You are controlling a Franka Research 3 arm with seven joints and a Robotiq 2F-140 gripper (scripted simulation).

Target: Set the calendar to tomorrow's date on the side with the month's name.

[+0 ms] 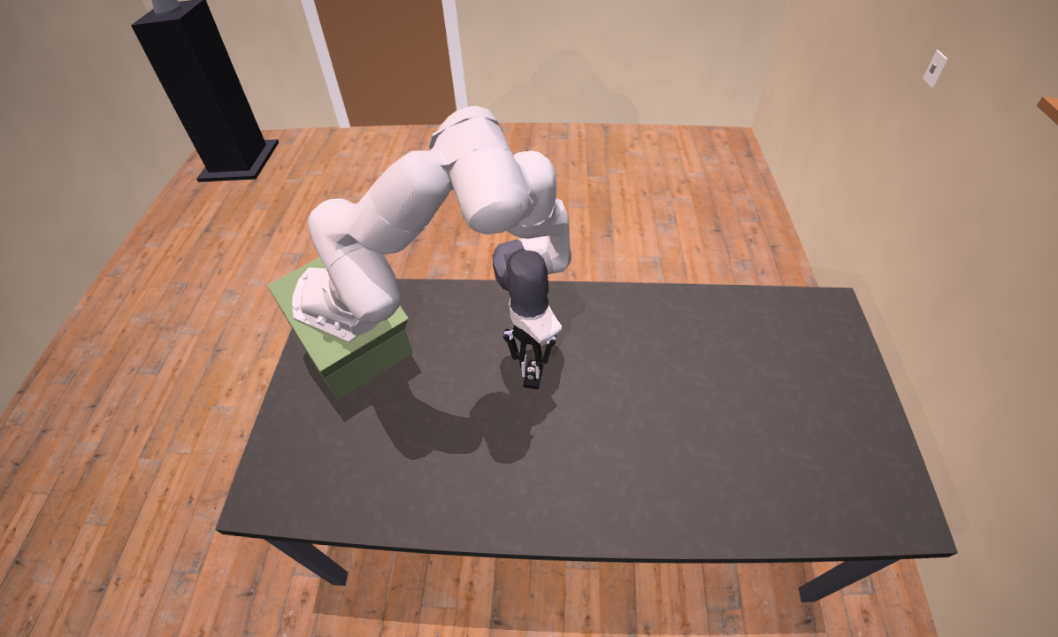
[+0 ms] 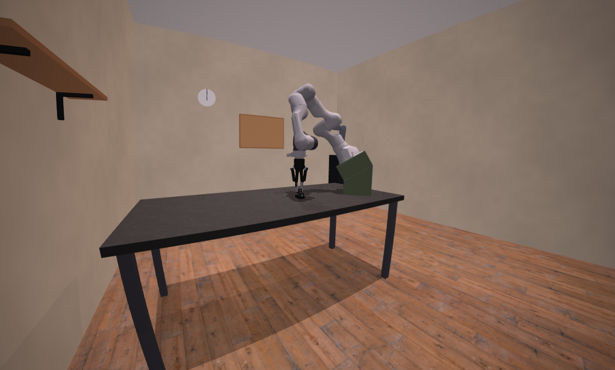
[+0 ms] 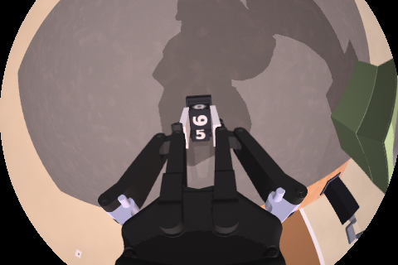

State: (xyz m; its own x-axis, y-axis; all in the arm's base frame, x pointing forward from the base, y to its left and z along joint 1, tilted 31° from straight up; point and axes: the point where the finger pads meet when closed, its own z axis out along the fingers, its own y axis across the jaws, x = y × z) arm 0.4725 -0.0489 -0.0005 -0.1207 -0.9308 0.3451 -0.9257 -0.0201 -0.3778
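My hand is 7 cm above the black tray and 2 cm to the right of it. Round my hand: dark date cube 3 cm below.
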